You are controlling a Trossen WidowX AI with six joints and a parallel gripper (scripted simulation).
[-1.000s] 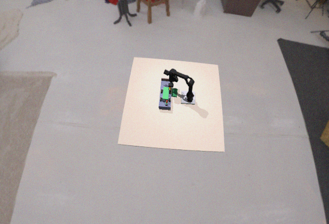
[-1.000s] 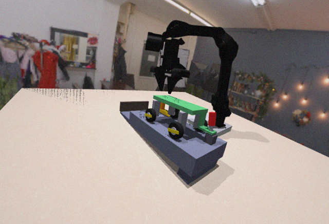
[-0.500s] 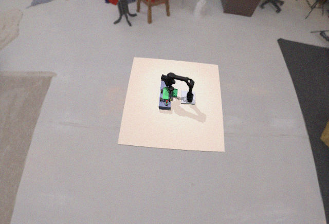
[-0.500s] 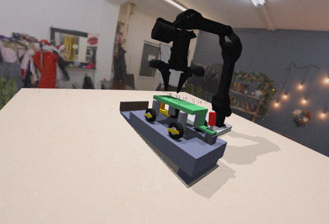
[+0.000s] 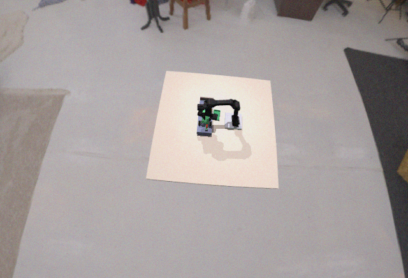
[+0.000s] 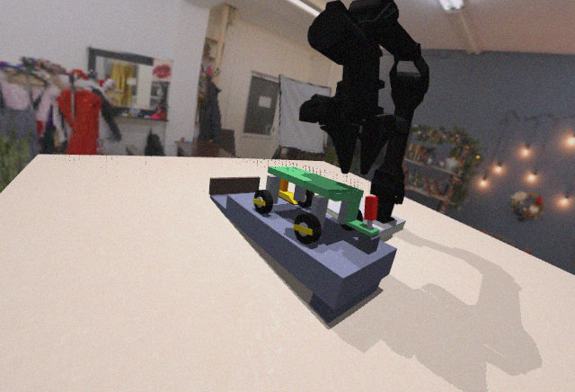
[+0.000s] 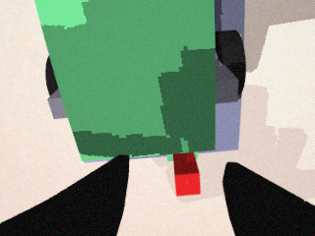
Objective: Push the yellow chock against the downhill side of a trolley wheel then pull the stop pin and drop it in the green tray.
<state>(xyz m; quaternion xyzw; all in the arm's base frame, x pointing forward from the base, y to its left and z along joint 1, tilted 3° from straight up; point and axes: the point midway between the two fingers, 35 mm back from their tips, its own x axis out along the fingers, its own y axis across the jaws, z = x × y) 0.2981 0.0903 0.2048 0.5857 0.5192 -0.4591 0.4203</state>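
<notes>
The red-headed stop pin lies 60 mm below my gripper tip, 50 mm to the left of it and 10 mm behind it. Also, from my gripper tip: green-decked trolley 80 mm below, 70 mm to the right, 20 mm ahead; blue-grey ramp 140 mm below, 70 mm to the right, 20 mm ahead; yellow chock 180 mm to the right, 110 mm below, 20 mm behind.
</notes>
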